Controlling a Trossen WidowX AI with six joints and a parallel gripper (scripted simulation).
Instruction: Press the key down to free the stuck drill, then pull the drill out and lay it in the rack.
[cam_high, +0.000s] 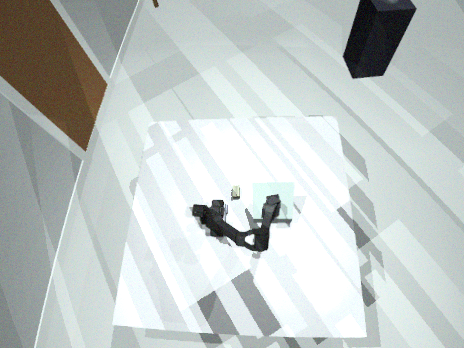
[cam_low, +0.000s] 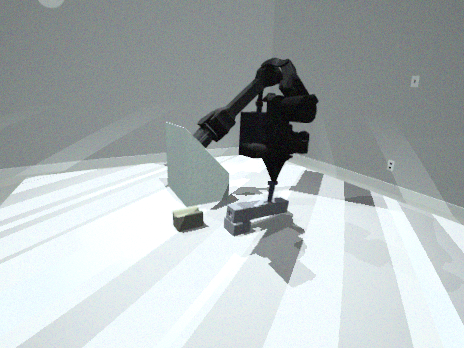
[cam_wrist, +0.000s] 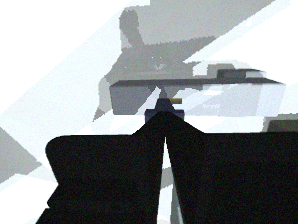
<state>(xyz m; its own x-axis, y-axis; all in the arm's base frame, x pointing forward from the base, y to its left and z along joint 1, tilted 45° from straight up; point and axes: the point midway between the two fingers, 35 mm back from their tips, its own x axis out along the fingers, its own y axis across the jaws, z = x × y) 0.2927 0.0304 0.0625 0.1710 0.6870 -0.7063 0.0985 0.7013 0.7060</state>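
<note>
My gripper tip is now 30 mm above the small blue key. Also, from my gripper tip: rack (100 mm behind, 200 mm to the right, 100 mm below); grey housing (10 mm behind, 40 mm to the right, 80 mm below); drill (10 mm behind, 60 mm to the right, 70 mm below).
</note>
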